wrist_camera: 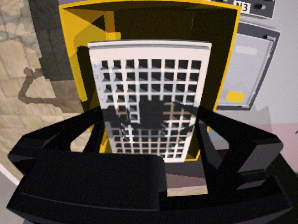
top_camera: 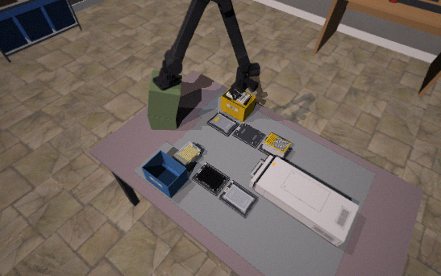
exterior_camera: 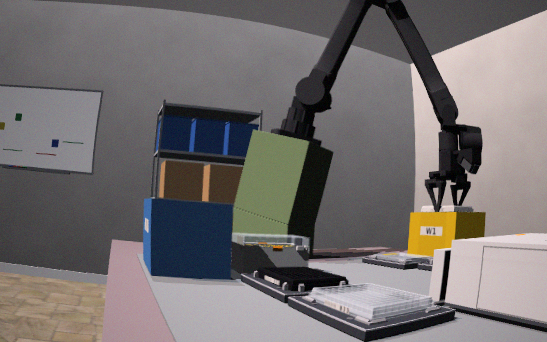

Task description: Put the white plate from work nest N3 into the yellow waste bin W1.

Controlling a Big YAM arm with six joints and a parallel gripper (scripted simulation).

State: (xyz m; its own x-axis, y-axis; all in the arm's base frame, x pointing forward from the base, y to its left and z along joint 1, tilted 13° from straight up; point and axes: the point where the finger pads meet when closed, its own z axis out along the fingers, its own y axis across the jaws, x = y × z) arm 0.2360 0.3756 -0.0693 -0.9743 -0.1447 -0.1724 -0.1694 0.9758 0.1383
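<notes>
Now: the yellow bin 90 mm below my hand. From my hand the other things lie so: white plate: right at my hand; then grey lidded plate: 150 mm to the right, 110 mm below, 30 mm ahead; then dark nest N3: 200 mm ahead, 120 mm below, 100 mm to the right.
</notes>
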